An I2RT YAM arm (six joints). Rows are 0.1 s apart.
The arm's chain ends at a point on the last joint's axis. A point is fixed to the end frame.
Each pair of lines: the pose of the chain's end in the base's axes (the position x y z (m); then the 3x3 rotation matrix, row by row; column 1 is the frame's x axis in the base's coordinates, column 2 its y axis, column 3 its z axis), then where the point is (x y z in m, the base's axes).
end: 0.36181 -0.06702 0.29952; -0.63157 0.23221 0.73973; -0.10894 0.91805 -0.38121; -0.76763 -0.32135 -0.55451
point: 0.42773 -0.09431 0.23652
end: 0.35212 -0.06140 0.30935; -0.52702 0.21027 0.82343; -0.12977 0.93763 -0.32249; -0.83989 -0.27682 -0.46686
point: 0.42670 -0.08316 0.25436
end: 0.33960 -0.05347 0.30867; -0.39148 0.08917 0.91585; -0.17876 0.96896 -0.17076; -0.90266 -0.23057 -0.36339
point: 0.42292 -0.06110 0.26330
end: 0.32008 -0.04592 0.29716; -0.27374 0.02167 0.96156; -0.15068 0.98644 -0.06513; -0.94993 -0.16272 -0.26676
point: 0.40814 -0.04315 0.26114
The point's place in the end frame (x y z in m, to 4 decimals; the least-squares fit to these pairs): 0.0097 0.0105 0.0941
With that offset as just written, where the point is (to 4 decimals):
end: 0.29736 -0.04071 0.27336; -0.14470 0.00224 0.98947; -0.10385 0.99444 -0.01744; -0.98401 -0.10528 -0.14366
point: 0.3891 -0.0329 0.2492
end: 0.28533 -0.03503 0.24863; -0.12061 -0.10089 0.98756; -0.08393 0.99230 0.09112; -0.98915 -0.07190 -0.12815
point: 0.3760 -0.0169 0.2262
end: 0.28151 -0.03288 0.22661; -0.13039 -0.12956 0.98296; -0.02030 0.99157 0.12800; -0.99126 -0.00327 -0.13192
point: 0.3714 -0.0106 0.2045
